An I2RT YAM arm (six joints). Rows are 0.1 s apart.
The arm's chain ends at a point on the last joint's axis. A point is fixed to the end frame.
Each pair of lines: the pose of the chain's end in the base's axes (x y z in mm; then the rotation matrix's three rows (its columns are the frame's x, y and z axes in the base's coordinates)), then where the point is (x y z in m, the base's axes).
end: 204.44, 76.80, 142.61; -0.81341, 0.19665, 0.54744; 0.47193, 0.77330, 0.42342; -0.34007, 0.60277, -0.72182
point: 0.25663 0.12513 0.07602
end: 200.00, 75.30, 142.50; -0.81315, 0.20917, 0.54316; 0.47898, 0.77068, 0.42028; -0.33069, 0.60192, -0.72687
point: 0.25187 0.12333 0.07544
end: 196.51, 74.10, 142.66; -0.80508, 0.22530, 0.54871; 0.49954, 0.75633, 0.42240; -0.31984, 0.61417, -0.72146
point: 0.24906 0.12229 0.07625
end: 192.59, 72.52, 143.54; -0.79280, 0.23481, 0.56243; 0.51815, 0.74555, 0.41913; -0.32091, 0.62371, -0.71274
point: 0.24658 0.12036 0.07805
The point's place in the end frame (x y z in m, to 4 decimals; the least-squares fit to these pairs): 0.0030 0.0075 0.0971
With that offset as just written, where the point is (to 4 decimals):
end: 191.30, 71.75, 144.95; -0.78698, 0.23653, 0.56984; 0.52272, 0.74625, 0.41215; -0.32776, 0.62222, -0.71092
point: 0.2460 0.1189 0.0796
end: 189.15, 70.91, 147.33; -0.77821, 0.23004, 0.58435; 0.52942, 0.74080, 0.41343; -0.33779, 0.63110, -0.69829
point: 0.2453 0.1182 0.0832
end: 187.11, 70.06, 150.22; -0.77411, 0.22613, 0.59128; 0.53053, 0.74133, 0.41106; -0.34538, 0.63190, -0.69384
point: 0.2439 0.1171 0.0866
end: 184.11, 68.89, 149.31; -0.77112, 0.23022, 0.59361; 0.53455, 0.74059, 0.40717; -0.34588, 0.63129, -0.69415
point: 0.2412 0.1156 0.0856
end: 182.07, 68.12, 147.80; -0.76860, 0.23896, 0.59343; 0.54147, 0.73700, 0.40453; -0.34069, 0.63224, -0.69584
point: 0.2392 0.1146 0.0840
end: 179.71, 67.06, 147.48; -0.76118, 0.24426, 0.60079; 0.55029, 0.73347, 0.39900; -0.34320, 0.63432, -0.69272
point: 0.2376 0.1130 0.0839
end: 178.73, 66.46, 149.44; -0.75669, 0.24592, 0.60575; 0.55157, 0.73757, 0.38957; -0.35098, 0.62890, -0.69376
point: 0.2371 0.1115 0.0857
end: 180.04, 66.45, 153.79; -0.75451, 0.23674, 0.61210; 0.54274, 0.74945, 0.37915; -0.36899, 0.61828, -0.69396
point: 0.2390 0.1105 0.0899
